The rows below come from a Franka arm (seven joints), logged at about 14 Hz.
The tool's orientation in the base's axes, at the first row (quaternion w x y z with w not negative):
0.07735, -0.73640, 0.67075, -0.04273
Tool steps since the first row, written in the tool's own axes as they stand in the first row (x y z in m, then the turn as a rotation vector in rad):
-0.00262, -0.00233, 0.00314, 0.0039, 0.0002, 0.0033
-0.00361, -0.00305, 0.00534, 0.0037, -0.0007, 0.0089
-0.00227, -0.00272, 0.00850, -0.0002, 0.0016, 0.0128
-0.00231, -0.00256, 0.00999, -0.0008, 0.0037, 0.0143
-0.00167, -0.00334, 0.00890, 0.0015, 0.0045, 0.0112
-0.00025, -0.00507, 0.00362, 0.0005, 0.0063, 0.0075
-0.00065, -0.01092, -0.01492, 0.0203, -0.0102, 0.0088
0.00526, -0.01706, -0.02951, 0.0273, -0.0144, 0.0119
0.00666, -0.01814, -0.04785, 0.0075, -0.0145, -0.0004
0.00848, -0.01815, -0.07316, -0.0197, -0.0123, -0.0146
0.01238, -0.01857, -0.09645, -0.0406, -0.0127, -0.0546
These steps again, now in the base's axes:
0.00256, 0.00299, -0.00258, 0.0007, -0.0037, -0.0034
0.00353, 0.00416, -0.00459, 0.0025, -0.0031, -0.0088
0.00387, 0.00298, -0.00781, 0.0005, 0.0008, -0.0129
0.00395, 0.00309, -0.00930, -0.0013, 0.0013, -0.0147
0.00460, 0.00246, -0.00812, -0.0024, -0.0013, -0.0119
0.00555, 0.00090, -0.00269, -0.0049, -0.0006, -0.0085
0.00817, 0.00077, 0.01658, 0.0134, -0.0188, -0.0077
0.01233, -0.00540, 0.03176, 0.0187, -0.0252, -0.0104
0.01047, -0.00773, 0.04994, 0.0149, -0.0062, 0.0026
0.00643, -0.01097, 0.07478, 0.0077, 0.0199, 0.0173
0.00334, -0.01613, 0.09762, -0.0006, 0.0384, 0.0576

